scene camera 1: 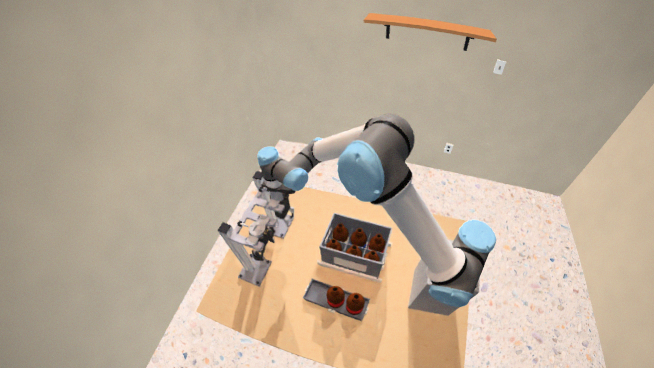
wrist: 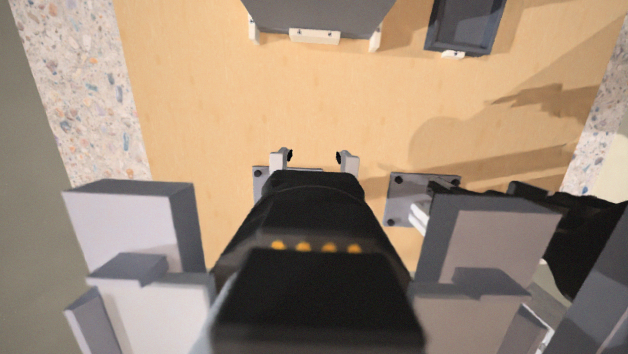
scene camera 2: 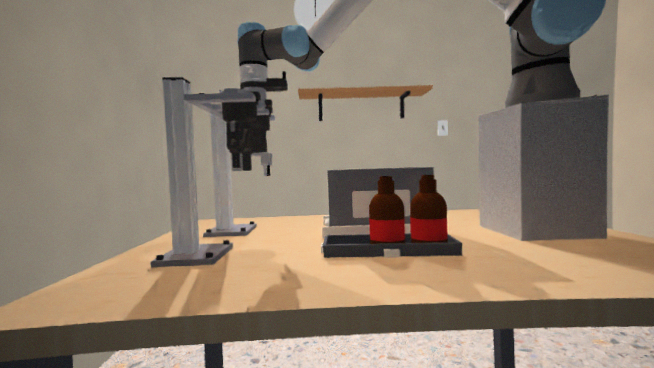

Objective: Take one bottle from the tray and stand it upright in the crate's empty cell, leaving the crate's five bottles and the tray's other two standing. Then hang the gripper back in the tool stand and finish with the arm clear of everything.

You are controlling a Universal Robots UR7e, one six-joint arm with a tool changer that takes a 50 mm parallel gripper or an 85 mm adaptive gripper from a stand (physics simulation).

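Note:
I see a black gripper [scene camera 2: 237, 115]. There is a red-labelled bottle [scene camera 2: 386, 210] here too, and also a red-labelled bottle [scene camera 2: 428, 209].

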